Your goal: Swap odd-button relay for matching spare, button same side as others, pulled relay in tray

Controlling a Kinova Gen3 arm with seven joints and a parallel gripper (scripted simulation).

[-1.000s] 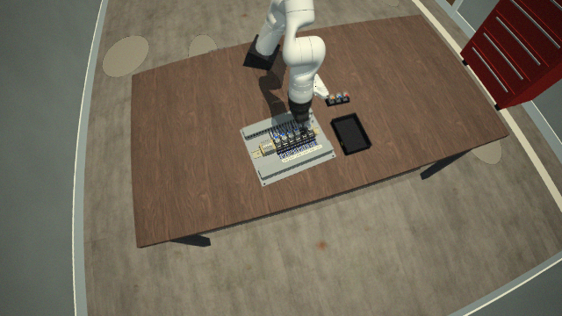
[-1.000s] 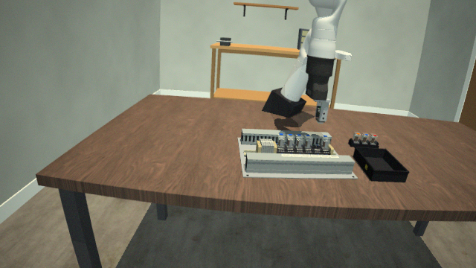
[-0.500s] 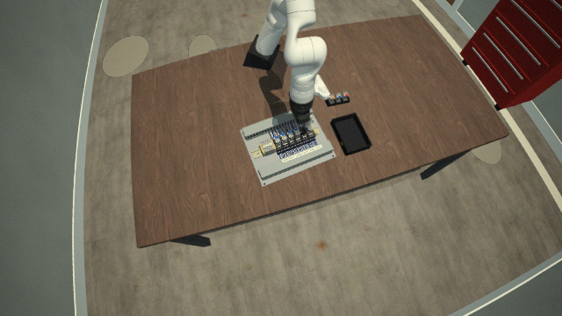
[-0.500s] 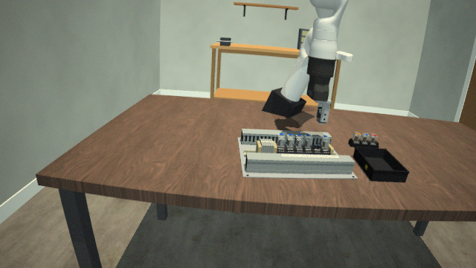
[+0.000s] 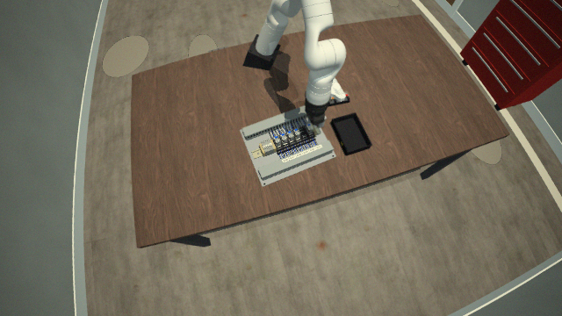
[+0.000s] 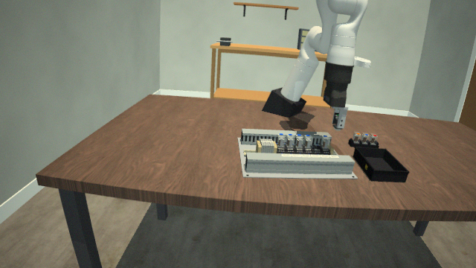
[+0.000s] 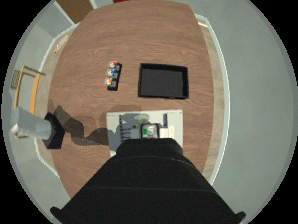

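Right now my hand is 140 mm to the right of the black tray, 110 mm above it and 30 mm short of it. The rest, counted from my hand: grey relay 10 mm below; black stand 150 mm to the left, 150 mm behind, 120 mm below.
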